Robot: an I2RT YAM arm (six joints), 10 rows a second.
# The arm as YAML. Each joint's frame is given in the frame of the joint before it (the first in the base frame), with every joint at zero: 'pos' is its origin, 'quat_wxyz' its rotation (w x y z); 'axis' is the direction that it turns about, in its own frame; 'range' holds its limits. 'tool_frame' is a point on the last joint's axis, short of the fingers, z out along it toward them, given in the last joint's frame.
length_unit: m
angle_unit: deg
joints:
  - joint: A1
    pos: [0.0, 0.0, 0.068]
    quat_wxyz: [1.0, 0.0, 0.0, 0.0]
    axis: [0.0, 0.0, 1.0]
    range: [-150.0, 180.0]
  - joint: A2
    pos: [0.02, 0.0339, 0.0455]
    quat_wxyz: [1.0, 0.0, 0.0, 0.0]
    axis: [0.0, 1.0, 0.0]
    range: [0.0, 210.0]
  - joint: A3
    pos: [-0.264, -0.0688, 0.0]
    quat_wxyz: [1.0, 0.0, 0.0, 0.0]
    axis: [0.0, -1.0, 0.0]
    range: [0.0, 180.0]
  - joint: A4
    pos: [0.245, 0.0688, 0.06]
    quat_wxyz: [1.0, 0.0, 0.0, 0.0]
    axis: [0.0, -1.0, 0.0]
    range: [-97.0, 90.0]
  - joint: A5
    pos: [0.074, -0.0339, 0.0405]
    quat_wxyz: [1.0, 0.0, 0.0, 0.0]
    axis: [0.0, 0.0, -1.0]
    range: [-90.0, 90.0]
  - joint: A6
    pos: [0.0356, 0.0, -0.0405]
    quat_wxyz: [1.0, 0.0, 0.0, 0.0]
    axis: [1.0, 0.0, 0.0]
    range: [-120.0, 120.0]
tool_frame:
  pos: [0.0, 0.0, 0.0]
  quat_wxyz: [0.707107, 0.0, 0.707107, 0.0]
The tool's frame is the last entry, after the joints.
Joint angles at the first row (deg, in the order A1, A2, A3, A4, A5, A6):
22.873 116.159 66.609 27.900 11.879 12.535
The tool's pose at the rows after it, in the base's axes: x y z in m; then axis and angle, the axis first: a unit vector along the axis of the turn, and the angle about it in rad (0 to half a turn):
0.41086, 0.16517, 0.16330, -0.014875, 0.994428, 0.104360, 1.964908
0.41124, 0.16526, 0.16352, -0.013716, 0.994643, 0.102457, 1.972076
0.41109, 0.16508, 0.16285, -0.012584, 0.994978, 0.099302, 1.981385
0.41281, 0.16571, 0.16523, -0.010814, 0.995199, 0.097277, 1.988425
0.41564, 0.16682, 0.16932, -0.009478, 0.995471, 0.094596, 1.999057
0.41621, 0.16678, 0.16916, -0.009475, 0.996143, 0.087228, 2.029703
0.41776, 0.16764, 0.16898, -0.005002, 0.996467, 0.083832, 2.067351
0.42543, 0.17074, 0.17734, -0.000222, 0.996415, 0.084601, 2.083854
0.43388, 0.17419, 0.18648, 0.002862, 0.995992, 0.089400, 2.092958
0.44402, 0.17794, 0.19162, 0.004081, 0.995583, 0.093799, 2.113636
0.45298, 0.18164, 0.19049, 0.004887, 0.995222, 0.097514, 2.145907
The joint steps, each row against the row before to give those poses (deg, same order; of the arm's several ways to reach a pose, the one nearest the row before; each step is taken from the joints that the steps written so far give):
0.000 -0.002 0.393 -0.918 0.306 0.415
0.000 0.002 0.286 -0.744 0.109 0.131
0.000 -0.001 0.106 -0.719 0.175 0.110
0.001 0.002 0.878 -1.335 0.154 0.175
0.000 0.020 1.462 -2.120 0.131 0.175
-0.023 0.021 0.874 -2.775 0.130 0.196
0.023 0.285 1.400 -3.366 -0.021 0.896
-0.023 0.677 3.627 -3.891 -0.088 0.721
-0.043 0.897 3.869 -3.366 -0.415 0.613
-0.109 1.748 4.415 -3.693 -0.721 0.590
-0.067 2.186 3.847 -3.345 -0.853 0.721

